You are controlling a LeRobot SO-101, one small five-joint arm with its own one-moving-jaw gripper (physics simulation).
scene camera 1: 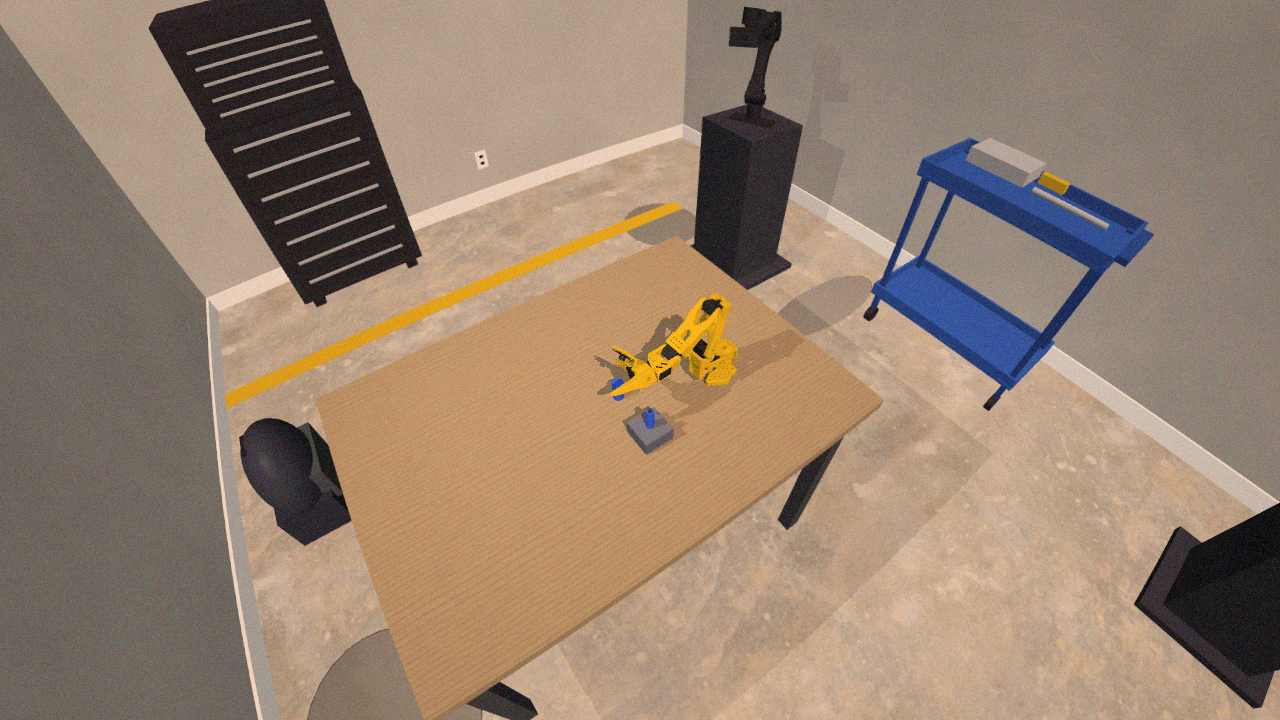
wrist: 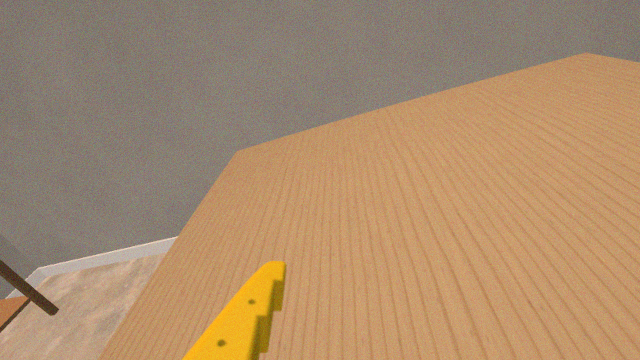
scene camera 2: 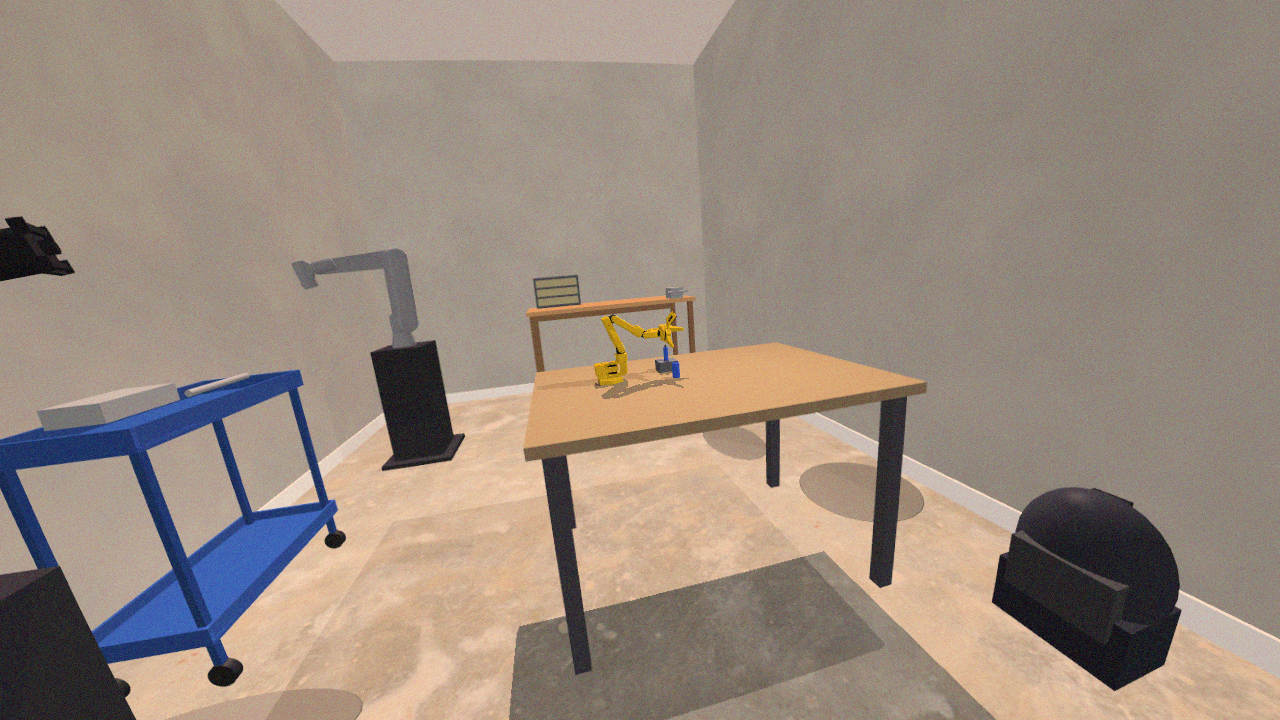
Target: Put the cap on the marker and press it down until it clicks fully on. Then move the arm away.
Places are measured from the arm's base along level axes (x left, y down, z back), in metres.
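Pixels of known places: hand, its tool point: (scene camera 1: 612, 393) (wrist: 284, 280) (scene camera 2: 683, 329); arm's base, origin of its link: (scene camera 1: 707, 373) (scene camera 2: 615, 380).
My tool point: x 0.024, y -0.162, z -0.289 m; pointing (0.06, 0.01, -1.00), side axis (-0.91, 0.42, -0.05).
Ahead of a thing's pixels: the offset from my tool point to its top centre. Level surfaces: height alone.
A blue marker {dx +0.041, dy +0.059, dz +0.065 m} (scene camera 1: 650, 418) (scene camera 2: 665, 354) stands upright in a dark grey block {dx +0.041, dy +0.123, dz +0.065 m} (scene camera 1: 646, 437) (scene camera 2: 661, 366) on the table. The blue cap {dx -0.094, dy +0.108, dz +0.068 m} (scene camera 1: 617, 385) (scene camera 2: 675, 368) stands on the table apart from the block, partly hidden behind a jaw in scene camera 1. My gripper (scene camera 1: 616, 371) (scene camera 2: 679, 322) is fully open and empty, raised above the table. In scene camera 2 it shows higher than the cap and the marker. In the wrist view one notched yellow jaw (wrist: 240, 320) shows over the wooden surface; the marker and cap do not show there.
The wooden table {dy +0.162 m} (scene camera 1: 501, 501) (scene camera 2: 760, 385) (wrist: 400, 225) carries the arm and the block. A blue cart (scene camera 1: 957, 322) (scene camera 2: 214, 617) and a black pedestal (scene camera 1: 738, 192) (scene camera 2: 416, 402) stand on the floor away from the table.
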